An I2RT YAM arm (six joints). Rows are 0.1 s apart.
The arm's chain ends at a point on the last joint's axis. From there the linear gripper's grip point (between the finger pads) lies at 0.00 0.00 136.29 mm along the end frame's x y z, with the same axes.
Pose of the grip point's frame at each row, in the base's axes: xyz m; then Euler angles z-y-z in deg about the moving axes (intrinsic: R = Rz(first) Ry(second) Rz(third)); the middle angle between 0 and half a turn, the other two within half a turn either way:
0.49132 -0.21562 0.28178 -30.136 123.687 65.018
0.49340 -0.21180 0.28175 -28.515 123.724 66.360
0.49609 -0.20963 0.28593 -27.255 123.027 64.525
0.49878 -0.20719 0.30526 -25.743 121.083 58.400
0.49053 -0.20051 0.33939 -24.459 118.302 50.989
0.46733 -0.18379 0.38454 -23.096 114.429 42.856
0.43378 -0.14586 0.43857 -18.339 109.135 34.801
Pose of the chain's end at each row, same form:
0.39324 -0.15868 0.35737 -30.136 123.687 65.018
0.39380 -0.15769 0.35742 -28.515 123.724 66.360
0.39451 -0.15730 0.36021 -27.255 123.027 64.525
0.39364 -0.15649 0.37562 -25.743 121.083 58.400
0.38130 -0.15083 0.40401 -24.459 118.302 50.989
0.35319 -0.13511 0.44090 -23.096 114.429 42.856
0.31156 -0.10535 0.48325 -18.339 109.135 34.801

